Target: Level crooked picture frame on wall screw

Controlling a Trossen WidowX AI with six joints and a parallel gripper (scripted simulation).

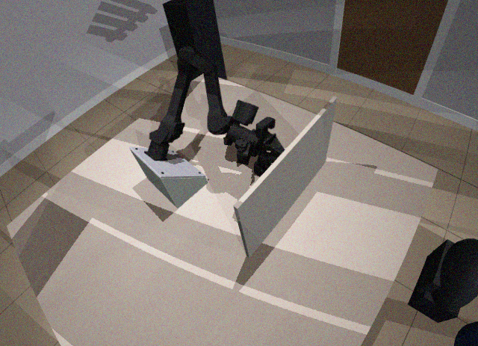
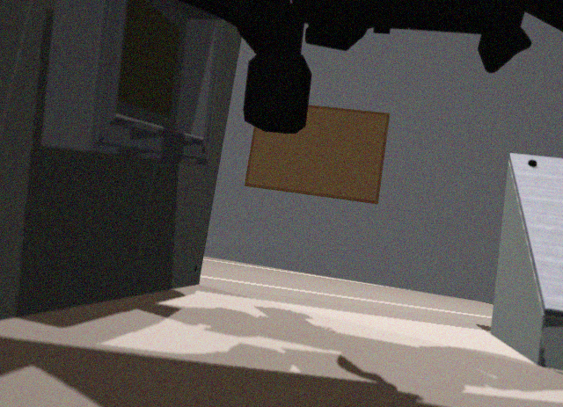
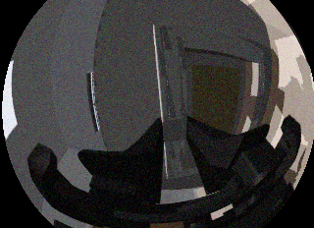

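Now: gripper tip 5 cm above the picture frame and 1 cm to the left of it. Round my gripper tip: wall panel (6 cm below, 1 cm ahead).
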